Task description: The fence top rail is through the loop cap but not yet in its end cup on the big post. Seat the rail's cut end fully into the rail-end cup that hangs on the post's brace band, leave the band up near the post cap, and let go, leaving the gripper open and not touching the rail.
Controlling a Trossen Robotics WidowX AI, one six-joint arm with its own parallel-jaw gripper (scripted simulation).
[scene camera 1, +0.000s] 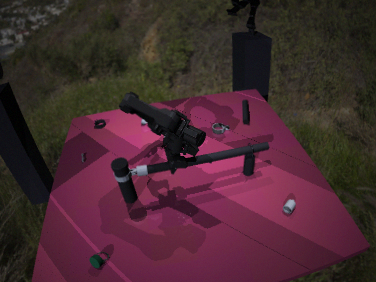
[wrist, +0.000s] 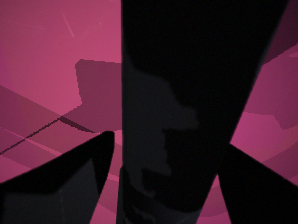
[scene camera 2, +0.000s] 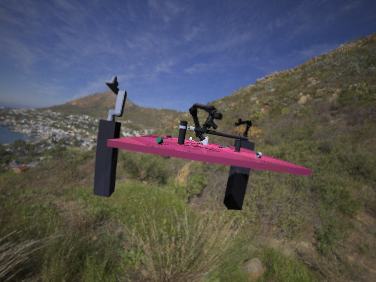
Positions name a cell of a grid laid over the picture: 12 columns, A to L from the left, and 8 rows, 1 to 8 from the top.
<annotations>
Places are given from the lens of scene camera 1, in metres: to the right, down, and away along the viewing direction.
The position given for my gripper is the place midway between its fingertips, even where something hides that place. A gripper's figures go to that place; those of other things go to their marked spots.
my gripper (scene camera 1: F5): -0.07, 0.11, 1.06
dark top rail (scene camera 1: H5): 0.17, 0.05, 1.06
</annotations>
